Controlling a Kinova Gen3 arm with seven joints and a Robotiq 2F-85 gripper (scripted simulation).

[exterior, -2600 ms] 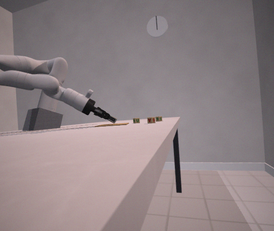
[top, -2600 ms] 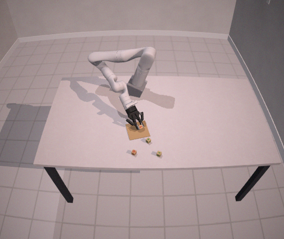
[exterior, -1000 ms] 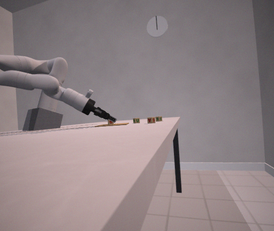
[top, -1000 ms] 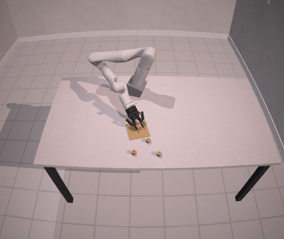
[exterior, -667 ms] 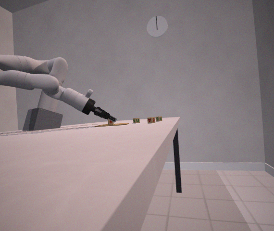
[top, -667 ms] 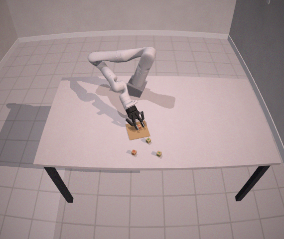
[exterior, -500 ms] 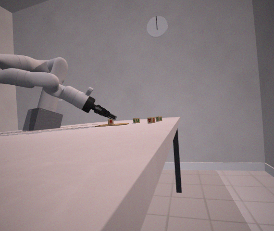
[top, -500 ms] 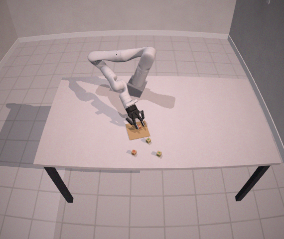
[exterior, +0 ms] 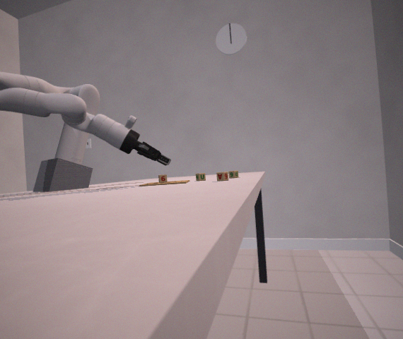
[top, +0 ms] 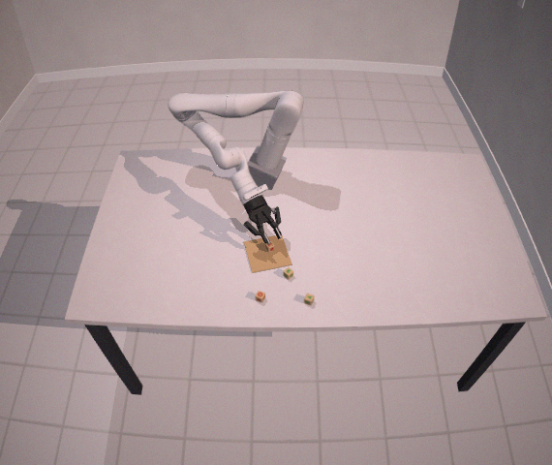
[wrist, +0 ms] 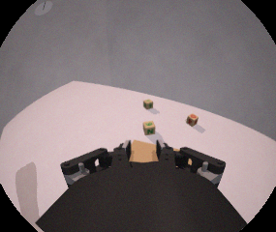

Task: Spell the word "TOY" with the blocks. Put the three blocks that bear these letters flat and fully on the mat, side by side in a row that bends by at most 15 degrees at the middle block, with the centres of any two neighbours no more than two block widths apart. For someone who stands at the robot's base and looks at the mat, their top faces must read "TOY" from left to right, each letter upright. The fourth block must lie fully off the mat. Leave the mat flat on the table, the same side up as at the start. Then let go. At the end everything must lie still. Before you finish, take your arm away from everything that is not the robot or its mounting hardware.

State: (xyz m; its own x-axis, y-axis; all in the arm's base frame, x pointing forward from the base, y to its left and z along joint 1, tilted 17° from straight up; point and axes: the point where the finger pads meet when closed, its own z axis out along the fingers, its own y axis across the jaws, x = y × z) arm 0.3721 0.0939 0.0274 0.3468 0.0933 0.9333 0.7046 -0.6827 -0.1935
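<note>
Right now my hand is 80 mm above the mat, 10 mm to the left of it and 10 mm short of it.
</note>
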